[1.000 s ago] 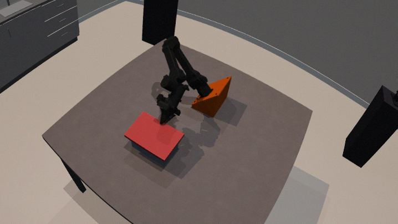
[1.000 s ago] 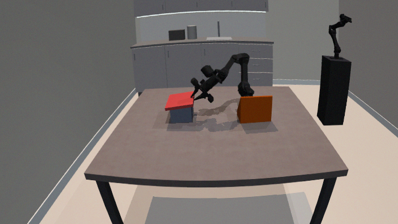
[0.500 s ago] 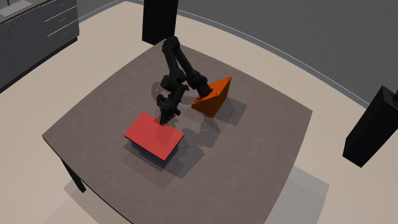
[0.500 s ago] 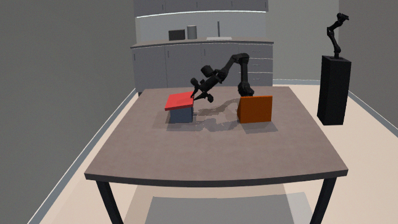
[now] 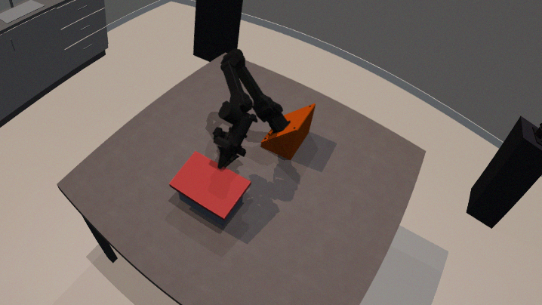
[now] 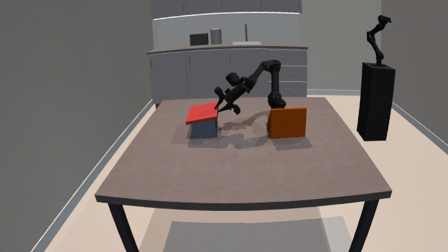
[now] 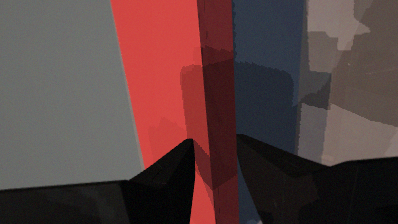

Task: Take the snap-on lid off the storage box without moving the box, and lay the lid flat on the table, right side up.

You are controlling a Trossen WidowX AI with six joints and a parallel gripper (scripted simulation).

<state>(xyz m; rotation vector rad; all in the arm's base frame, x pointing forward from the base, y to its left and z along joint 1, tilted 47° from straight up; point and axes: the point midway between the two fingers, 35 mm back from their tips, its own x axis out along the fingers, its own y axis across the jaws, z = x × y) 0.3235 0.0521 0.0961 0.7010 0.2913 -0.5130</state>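
Now: gripper tip 8 cm short of the red lid, 1 cm to the right of it and 1 cm above it. The rest, counted from my gripper tip: blue-grey storage box (7 cm below, 7 cm ahead, 1 cm to the left).
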